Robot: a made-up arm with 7 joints.
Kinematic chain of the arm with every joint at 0, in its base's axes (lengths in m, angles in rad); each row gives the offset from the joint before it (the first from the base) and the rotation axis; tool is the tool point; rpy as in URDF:
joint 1: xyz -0.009 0.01 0.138 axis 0 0.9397 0.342
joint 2: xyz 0.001 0.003 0 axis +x
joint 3: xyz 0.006 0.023 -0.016 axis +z
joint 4: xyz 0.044 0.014 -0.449 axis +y
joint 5: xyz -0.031 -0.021 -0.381 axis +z
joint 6: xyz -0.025 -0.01 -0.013 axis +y
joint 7: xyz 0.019 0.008 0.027 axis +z
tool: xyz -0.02 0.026 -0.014 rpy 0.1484 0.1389 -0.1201
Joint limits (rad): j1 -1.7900..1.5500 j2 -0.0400..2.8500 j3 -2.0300..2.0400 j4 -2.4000..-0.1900 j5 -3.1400..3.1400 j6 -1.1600..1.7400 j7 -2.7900..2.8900
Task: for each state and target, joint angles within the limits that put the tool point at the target. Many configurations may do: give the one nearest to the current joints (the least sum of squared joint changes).
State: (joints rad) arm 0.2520 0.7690 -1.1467 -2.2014 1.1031 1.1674 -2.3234
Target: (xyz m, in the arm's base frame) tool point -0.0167 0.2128 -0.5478
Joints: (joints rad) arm 0.3096 0.9199 -1.1189 -1.4411 1.1066 1.2496 -2.2674
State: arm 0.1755 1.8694 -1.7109 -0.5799 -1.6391 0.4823 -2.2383
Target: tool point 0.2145 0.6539 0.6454
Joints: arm 0.6540 2.5865 -1.3620 -0.5763 -1.6410 0.3744 -2.2367
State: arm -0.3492 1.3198 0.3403 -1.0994 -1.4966 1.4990 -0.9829
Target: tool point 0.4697 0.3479 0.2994
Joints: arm -0.3930 1.2618 0.1798 -1.7698 -1.5241 1.4749 -0.9448
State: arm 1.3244 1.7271 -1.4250 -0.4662 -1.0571 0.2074 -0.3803
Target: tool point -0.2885 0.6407 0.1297
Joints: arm 1.2244 1.9893 -1.3474 -1.3394 -1.1115 0.1763 -0.4102
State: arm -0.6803 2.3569 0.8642 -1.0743 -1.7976 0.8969 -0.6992
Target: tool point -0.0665 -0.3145 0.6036
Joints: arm -0.3488 2.8500 1.3023 -1.8804 -1.7635 1.0744 -0.8578
